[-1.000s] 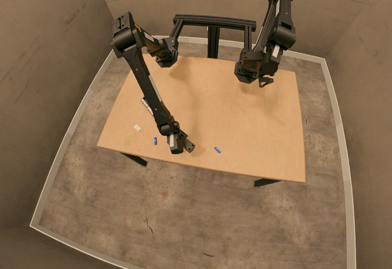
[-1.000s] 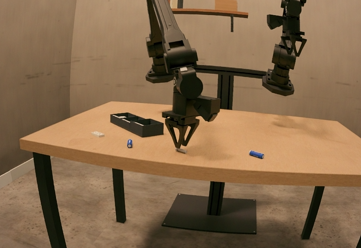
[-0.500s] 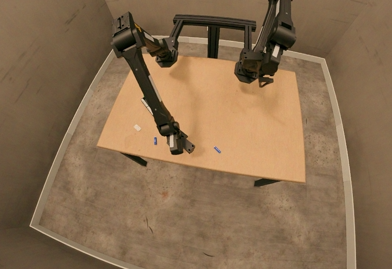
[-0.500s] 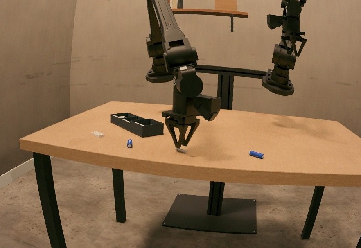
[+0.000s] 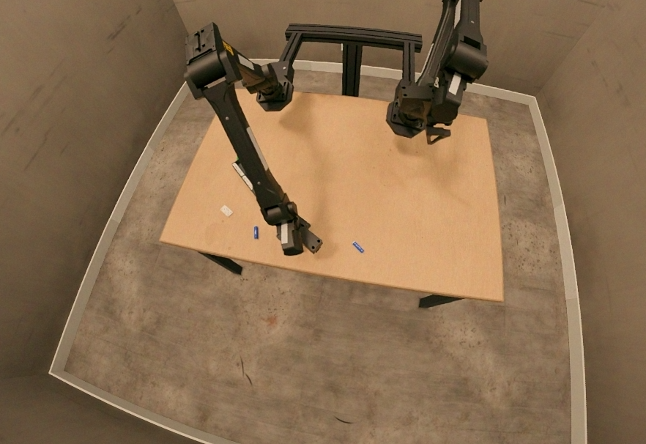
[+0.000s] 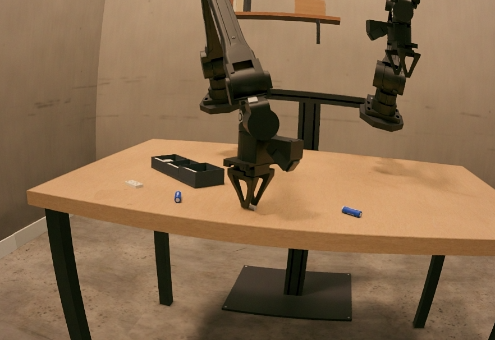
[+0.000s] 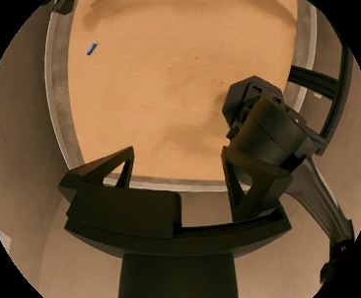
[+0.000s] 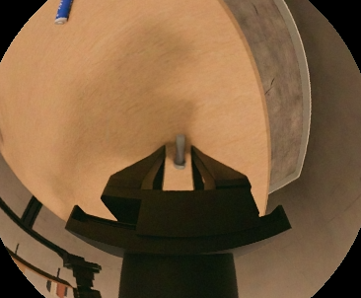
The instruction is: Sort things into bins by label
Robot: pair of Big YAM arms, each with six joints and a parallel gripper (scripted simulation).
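Right now my right hand is 10 mm to the left of the white bolt and 10 mm above it. The rest, counted from my right hand: eraser 310 mm to the right, 250 mm behind; then black bin tray 240 mm to the right, 190 mm behind, 10 mm above; then flat white block 310 mm to the right, 40 mm behind, 10 mm below.
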